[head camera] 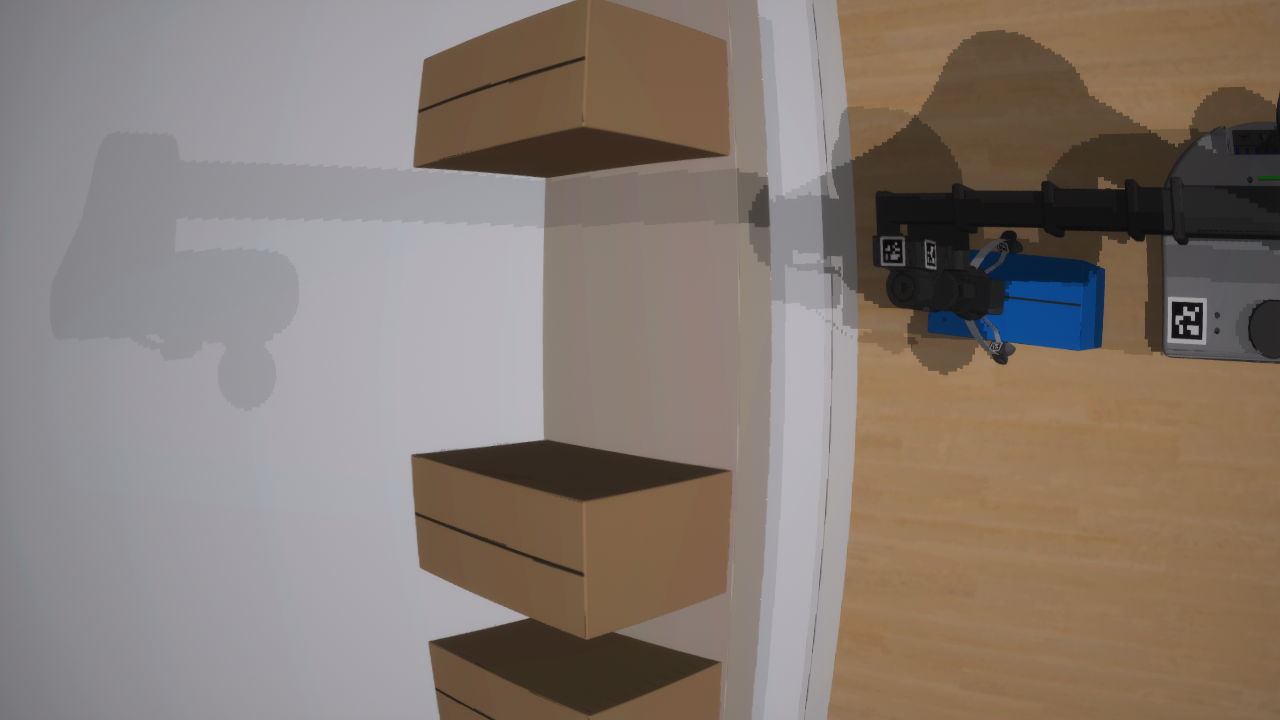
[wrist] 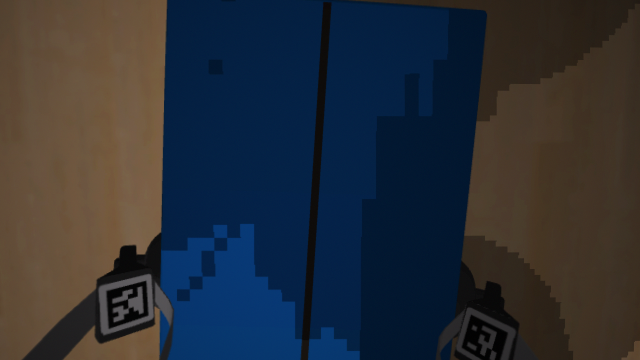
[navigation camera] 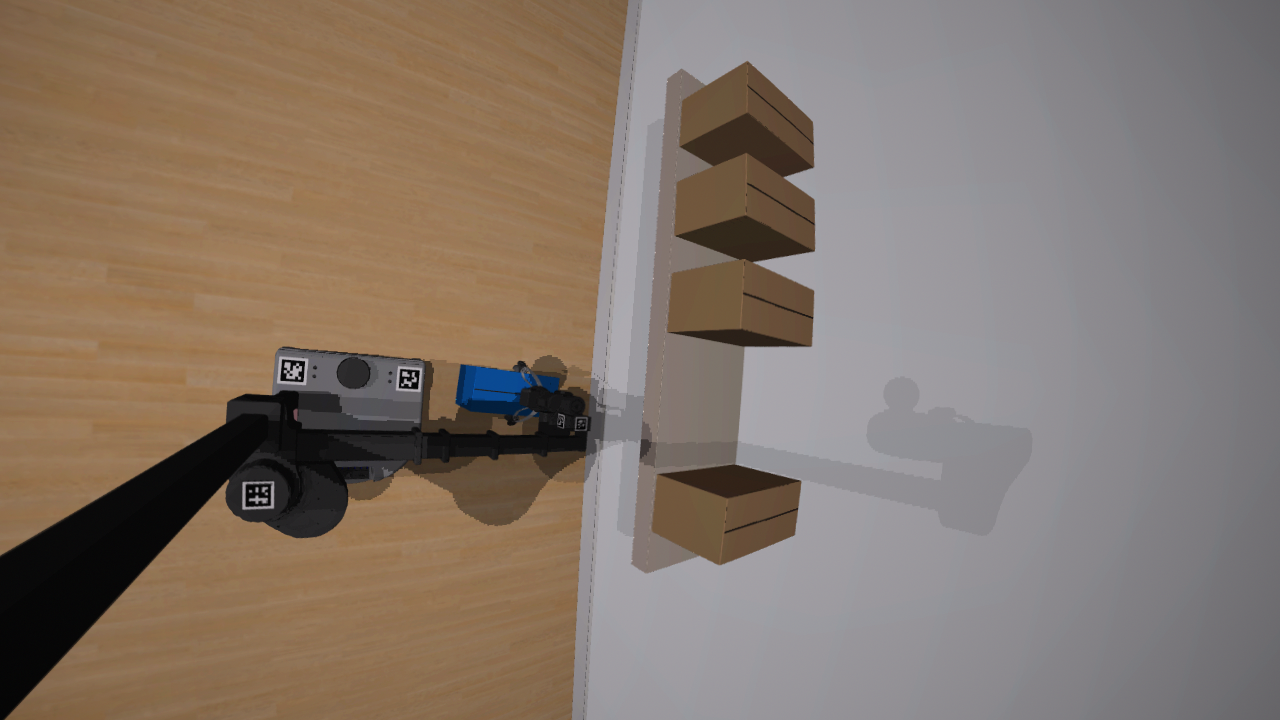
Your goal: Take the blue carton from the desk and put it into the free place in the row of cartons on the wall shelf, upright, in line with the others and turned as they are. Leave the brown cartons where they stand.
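Pixels of known places: gripper, fingertip midpoint: (head camera: 1011, 297) (navigation camera: 512, 392); robot's base, link origin: (head camera: 1269, 325) (navigation camera: 353, 371).
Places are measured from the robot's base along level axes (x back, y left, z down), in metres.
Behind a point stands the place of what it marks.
The blue carton (head camera: 1047, 317) {x -0.003, y -0.348, z -0.180 m} (navigation camera: 487, 394) {x 0.027, y -0.332, z -0.180 m} (wrist: 250, 150) is between the two fingers of my gripper (head camera: 1006, 297) {x 0.022, y -0.422, z -0.133 m} (navigation camera: 517, 393) {x 0.022, y -0.422, z -0.133 m} (wrist: 311, 268) {x 0.022, y -0.422, z -0.133 m}, which is shut on it. The gripper's dark body hides part of the carton in the head view. The carton is off the wall shelf (head camera: 640, 313) {x -0.011, y -0.636, z -0.656 m} (navigation camera: 693, 394) {x -0.027, y -0.612, z -0.656 m}, on the robot's side of it. The free place is a gap in the row, between one brown carton (head camera: 657, 98) {x 0.172, y -0.527, z -0.754 m} (navigation camera: 689, 510) {x 0.179, y -0.527, z -0.753 m} and another brown carton (head camera: 657, 555) {x -0.206, y -0.522, z -0.754 m} (navigation camera: 707, 304) {x -0.193, y -0.523, z -0.758 m}. The desk cannot be made out.
Two further brown cartons (navigation camera: 711, 205) {x -0.383, y -0.521, z -0.756 m} (navigation camera: 716, 116) {x -0.574, y -0.518, z -0.761 m} continue the row beyond the gap; one also shows at the head view's bottom edge. The telescoping arm (head camera: 1020, 207) {x 0.105, y -0.293, z -0.480 m} (navigation camera: 496, 444) {x 0.099, y -0.259, z -0.488 m} runs beside the carton. The robot's base (head camera: 1208, 255) {x 0.087, y -0.097, z -0.160 m} (navigation camera: 340, 407) {x 0.079, y 0.023, z -0.160 m} stands behind it.
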